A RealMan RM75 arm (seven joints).
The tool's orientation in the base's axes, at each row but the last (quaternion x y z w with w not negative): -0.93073 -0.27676 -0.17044 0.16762; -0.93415 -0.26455 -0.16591 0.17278; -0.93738 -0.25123 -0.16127 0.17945; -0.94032 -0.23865 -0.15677 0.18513; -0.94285 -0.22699 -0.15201 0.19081; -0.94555 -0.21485 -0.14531 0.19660; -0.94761 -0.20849 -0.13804 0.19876; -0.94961 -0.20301 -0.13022 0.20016; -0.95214 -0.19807 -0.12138 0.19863; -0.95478 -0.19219 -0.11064 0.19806; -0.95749 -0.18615 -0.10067 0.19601
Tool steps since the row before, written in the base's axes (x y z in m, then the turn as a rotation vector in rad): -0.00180 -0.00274 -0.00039 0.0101 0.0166 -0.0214; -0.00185 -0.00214 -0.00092 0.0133 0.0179 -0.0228; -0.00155 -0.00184 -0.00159 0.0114 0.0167 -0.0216; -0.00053 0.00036 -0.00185 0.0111 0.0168 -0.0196; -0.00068 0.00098 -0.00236 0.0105 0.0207 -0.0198; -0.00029 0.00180 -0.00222 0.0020 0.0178 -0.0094; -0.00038 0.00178 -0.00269 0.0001 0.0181 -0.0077; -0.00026 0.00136 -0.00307 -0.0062 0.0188 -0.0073; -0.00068 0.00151 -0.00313 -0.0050 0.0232 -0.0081; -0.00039 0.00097 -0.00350 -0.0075 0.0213 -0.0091; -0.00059 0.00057 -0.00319 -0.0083 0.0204 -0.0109
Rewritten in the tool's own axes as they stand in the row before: -0.00283 0.00122 -0.00117 0.0068 -0.0027 0.0280; -0.00279 0.00091 -0.00047 0.0094 -0.0016 0.0304; -0.00266 0.00108 0.00031 0.0078 -0.0020 0.0285; -0.00101 -0.00006 0.00168 0.0083 -0.0028 0.0267; -0.00110 -0.00045 0.00236 0.0092 -0.0062 0.0284; -0.00042 -0.00094 0.00268 0.0046 -0.0109 0.0164; -0.00065 -0.00080 0.00308 0.0036 -0.0126 0.0147; -0.00079 -0.00025 0.00327 -0.0016 -0.0161 0.0136; -0.00108 -0.00053 0.00333 0.0007 -0.0190 0.0164; -0.00104 0.00019 0.00350 -0.0025 -0.0181 0.0161; -0.00120 0.00036 0.00304 -0.0040 -0.0170 0.0173
